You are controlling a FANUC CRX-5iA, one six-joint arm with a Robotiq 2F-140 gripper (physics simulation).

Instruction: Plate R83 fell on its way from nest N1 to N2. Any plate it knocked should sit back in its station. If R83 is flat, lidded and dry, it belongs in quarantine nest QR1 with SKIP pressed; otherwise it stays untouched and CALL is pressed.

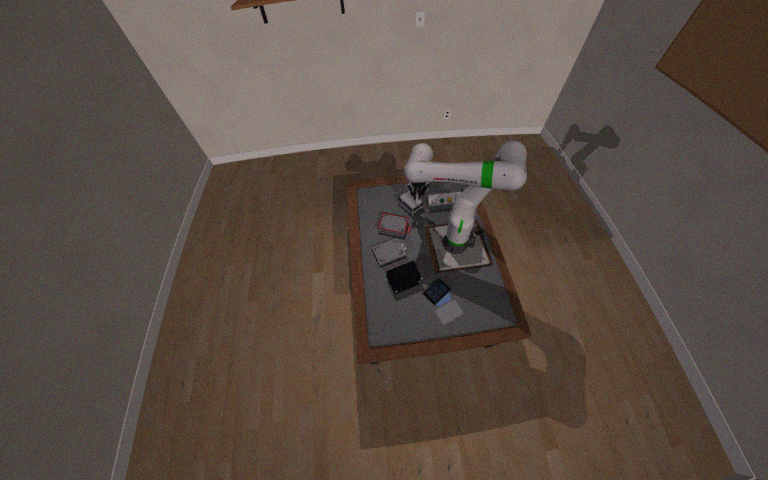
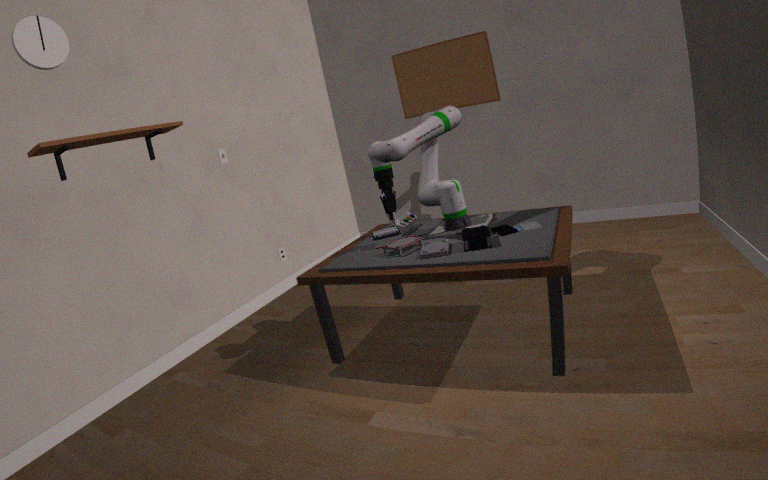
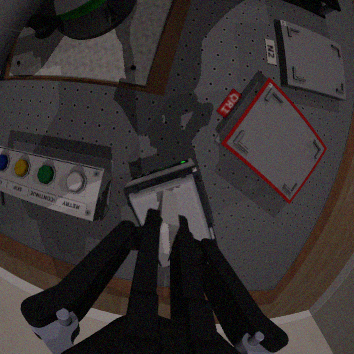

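Seen in the pictures: gripper, fingertip midpoint: (image 1: pixel 415 202) (image 2: pixel 394 225) (image 3: pixel 165 202); arm's base, link origin: (image 1: pixel 454 243) (image 2: pixel 458 226) (image 3: pixel 93 2).
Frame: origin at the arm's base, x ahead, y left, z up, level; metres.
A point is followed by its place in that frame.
Observation:
My gripper (image 3: pixel 165 202) @(y -0.297, x 0.154, z 0.085 m) (image 1: pixel 416 191) @(y -0.297, x 0.154, z 0.085 m) (image 2: pixel 390 210) is shut and empty. It points down just above a white lidded plate (image 3: pixel 175 200) (image 1: pixel 411 203) @(y -0.309, x 0.179, z 0.069 m) (image 2: pixel 385 232) @(y -0.337, x 0.194, z 0.066 m) near the table's back edge, which has a small green light at its far end. The red-outlined nest QR1 (image 3: pixel 228 145) @(y -0.230, x 0.232, z 0.041 m) (image 1: pixel 394 224) @(y -0.203, x 0.319, z 0.040 m) (image 2: pixel 401 245) @(y -0.200, x 0.391, z 0.044 m) is empty. Nest N2 (image 3: pixel 312 60) @(y -0.054, x 0.382, z 0.022 m) (image 1: pixel 389 251) @(y -0.041, x 0.395, z 0.022 m) (image 2: pixel 435 248) @(y -0.038, x 0.426, z 0.022 m) lies beyond it. The button box (image 3: pixel 53 182) @(y -0.295, x -0.003, z 0.066 m) (image 1: pixel 444 200) @(y -0.279, x -0.025, z 0.070 m) (image 2: pixel 407 221) @(y -0.274, x -0.010, z 0.061 m) has blue, yellow, green and white buttons. A dark plate (image 1: pixel 436 290) @(y 0.252, x 0.214, z 0.012 m) (image 2: pixel 504 230) @(y 0.258, x 0.242, z 0.013 m) lies far off with a blue patch and a pale flat piece (image 1: pixel 449 312) @(y 0.384, x 0.189, z 0.008 m) beside it.
A black block (image 1: pixel 403 277) @(y 0.150, x 0.370, z 0.057 m) (image 2: pixel 475 236) @(y 0.145, x 0.433, z 0.057 m) stands between N2 and the dark plate. The arm's base stands on a framed plate (image 1: pixel 473 257) @(y 0.122, x -0.065, z 0.008 m) at the table's right. The wooden table rim (image 1: pixel 358 286) @(y 0.108, x 0.613, z -0.013 m) (image 3: pixel 316 253) runs close behind the white plate.

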